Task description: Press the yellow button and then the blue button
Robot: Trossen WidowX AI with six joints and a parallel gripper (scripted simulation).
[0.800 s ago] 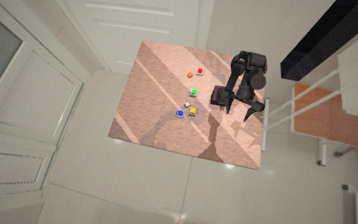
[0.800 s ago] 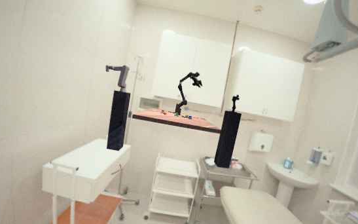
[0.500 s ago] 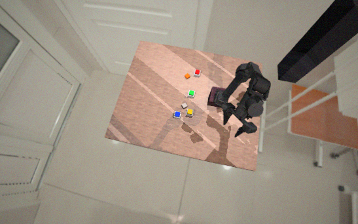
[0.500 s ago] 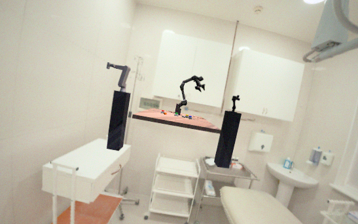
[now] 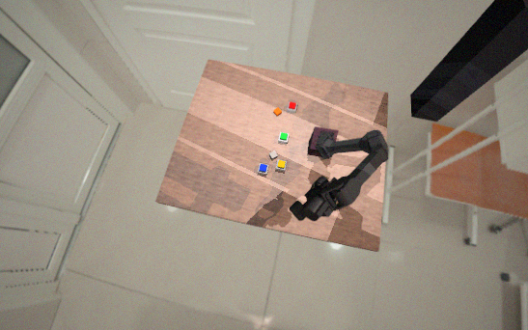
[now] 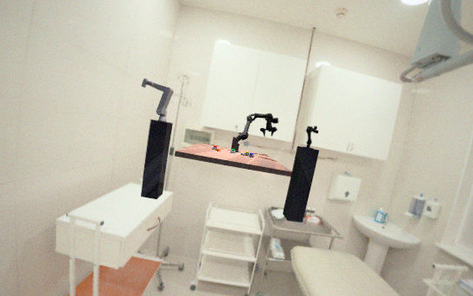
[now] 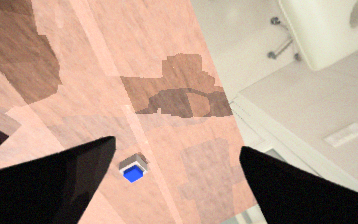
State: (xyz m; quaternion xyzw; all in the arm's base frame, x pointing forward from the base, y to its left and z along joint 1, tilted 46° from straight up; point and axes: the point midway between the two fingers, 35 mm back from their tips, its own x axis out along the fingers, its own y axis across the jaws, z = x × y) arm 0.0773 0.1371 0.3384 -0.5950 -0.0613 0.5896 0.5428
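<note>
Now: gripper tip 10 cm short of the yellow button, 21 cm to the left of it and 21 cm above it. Also, from my gripper tip: pale block: 15 cm ahead, 26 cm to the right, 23 cm below; then green button: 11 cm ahead, 36 cm to the right, 21 cm below; then blue button: 18 cm ahead, 18 cm to the right, 21 cm below.
</note>
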